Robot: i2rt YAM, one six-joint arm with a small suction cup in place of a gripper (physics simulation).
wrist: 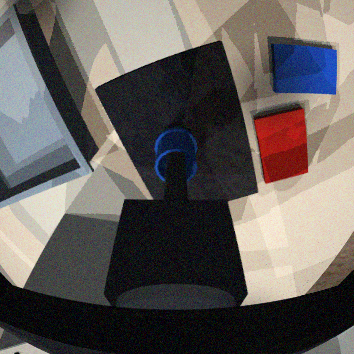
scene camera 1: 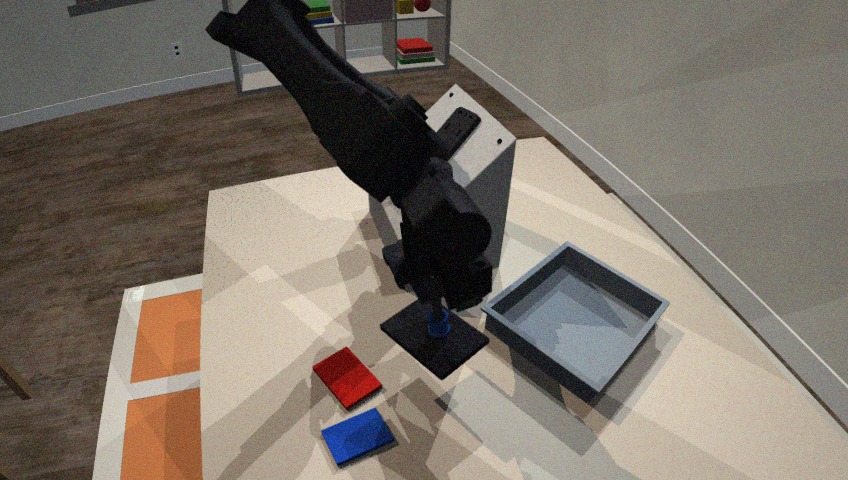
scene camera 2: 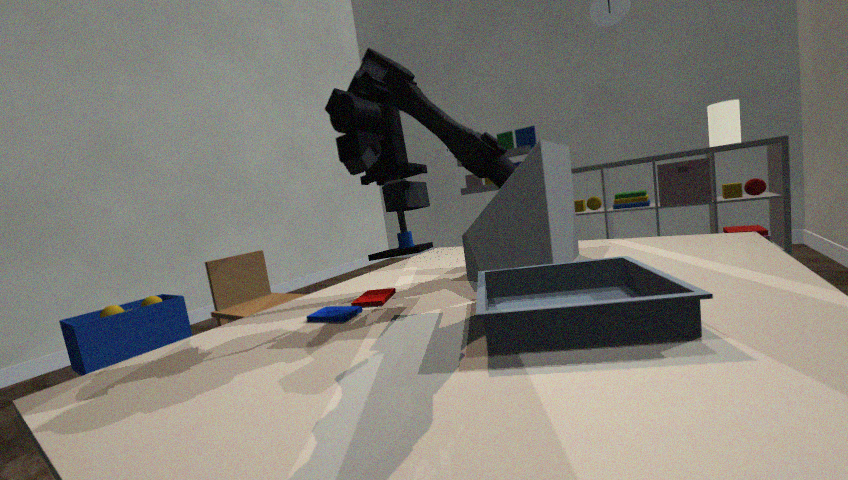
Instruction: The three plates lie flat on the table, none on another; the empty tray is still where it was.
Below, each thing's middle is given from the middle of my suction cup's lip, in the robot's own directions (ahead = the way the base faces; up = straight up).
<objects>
I see my suction cup 1 cm to the left of the black plate (scene camera 1: 408, 328) and 1 cm above it. The rest, counted from my suction cup: blue plate (scene camera 1: 366, 432): 5 cm ahead, 14 cm to the right, 12 cm below; then red plate (scene camera 1: 343, 373): 5 cm behind, 12 cm to the right, 12 cm below; then grey tray (scene camera 1: 576, 318): 2 cm ahead, 26 cm to the left, 10 cm below.
</objects>
